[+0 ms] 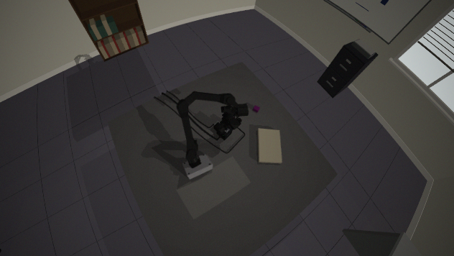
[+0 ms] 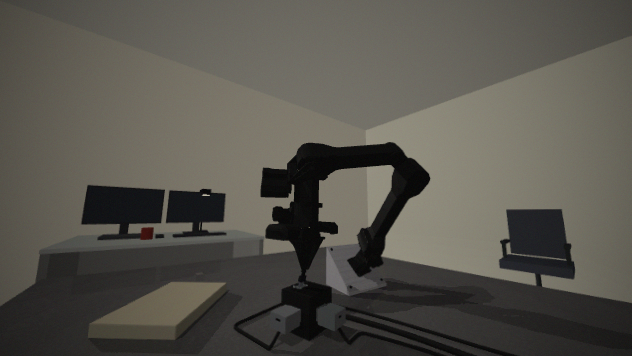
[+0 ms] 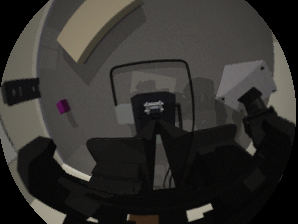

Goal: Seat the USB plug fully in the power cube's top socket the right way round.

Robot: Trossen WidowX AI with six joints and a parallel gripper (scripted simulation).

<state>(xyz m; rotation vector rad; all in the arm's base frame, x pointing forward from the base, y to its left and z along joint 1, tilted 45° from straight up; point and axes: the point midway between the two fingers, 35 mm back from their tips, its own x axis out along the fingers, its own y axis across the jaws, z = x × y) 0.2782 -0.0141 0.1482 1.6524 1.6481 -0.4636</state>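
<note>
The dark USB plug lies 1 cm to the right of my gripper tip and 1 cm below it. The rest, counted from my gripper tip: beige slab (24 cm to the right, 22 cm ahead, 10 cm below); then purple block (33 cm ahead, 10 cm below, 5 cm to the left).
</note>
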